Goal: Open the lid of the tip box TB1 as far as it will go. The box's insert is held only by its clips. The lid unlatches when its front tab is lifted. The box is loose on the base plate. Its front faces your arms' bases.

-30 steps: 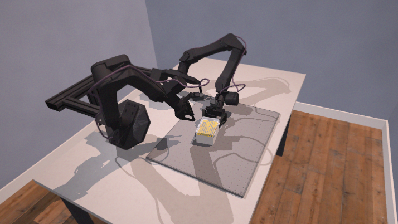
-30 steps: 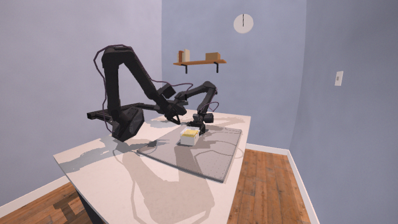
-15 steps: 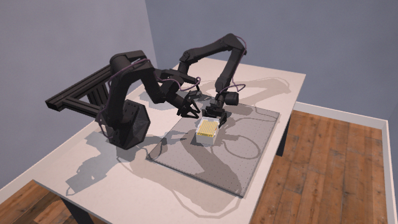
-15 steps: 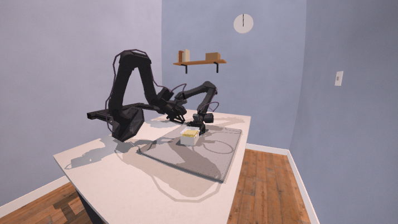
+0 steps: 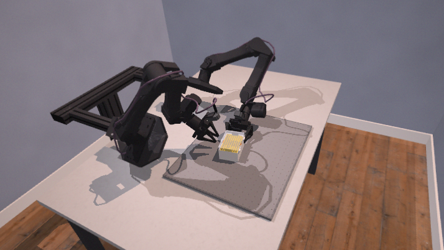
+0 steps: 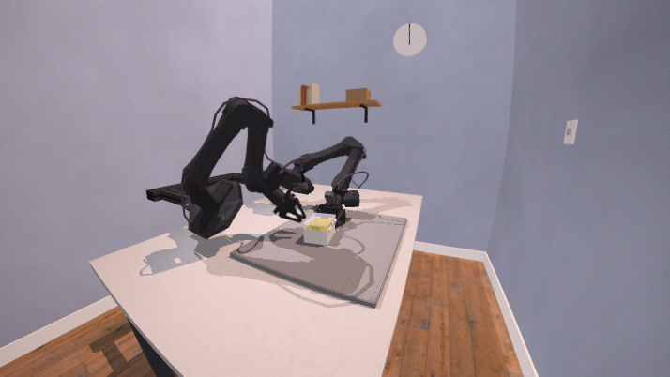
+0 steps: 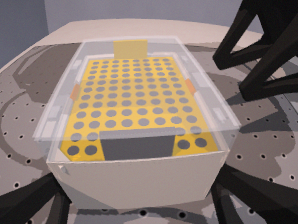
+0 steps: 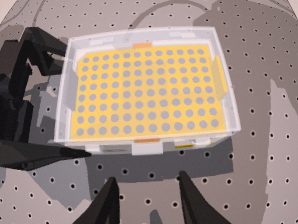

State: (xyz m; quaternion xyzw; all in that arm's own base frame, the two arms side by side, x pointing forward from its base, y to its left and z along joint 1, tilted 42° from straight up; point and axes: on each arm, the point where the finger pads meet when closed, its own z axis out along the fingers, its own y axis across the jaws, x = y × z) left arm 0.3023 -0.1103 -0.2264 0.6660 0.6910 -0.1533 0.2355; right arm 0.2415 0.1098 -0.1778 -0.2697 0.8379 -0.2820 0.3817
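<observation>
My right gripper is now 70 mm short of the tip box, 10 mm to the right of it and 20 mm above it.
The tip box lies 50 mm to the right of my left hand, 20 mm above it and 10 mm ahead of it.
</observation>
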